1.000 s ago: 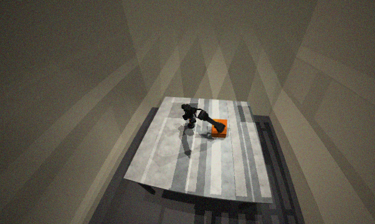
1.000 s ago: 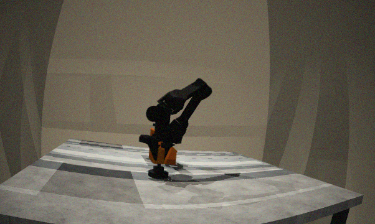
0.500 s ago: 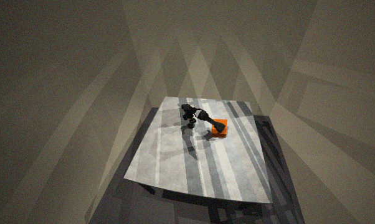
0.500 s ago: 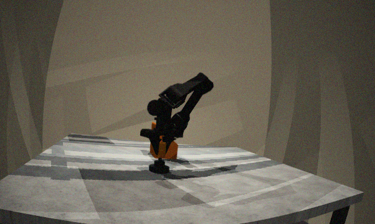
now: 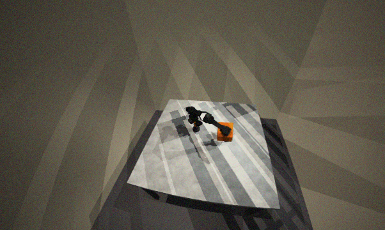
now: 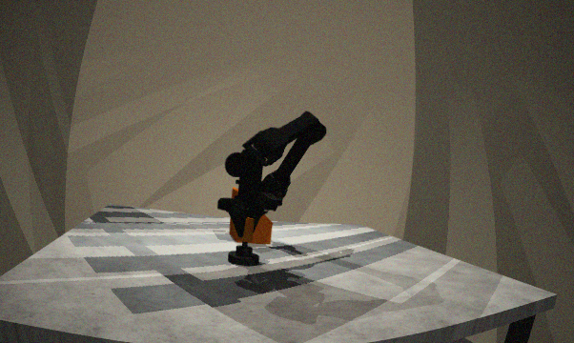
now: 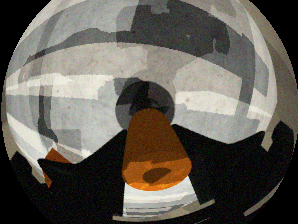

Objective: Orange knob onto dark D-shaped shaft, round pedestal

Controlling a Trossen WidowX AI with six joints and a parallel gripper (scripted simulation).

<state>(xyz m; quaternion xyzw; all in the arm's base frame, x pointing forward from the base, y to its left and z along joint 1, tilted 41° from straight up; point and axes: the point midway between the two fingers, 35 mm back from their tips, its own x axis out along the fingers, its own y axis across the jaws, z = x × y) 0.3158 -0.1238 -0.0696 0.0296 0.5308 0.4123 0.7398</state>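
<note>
The orange knob is 2 cm above my gripper tip. Also, from my gripper tip: dark round pedestal: 4 cm below.
</note>
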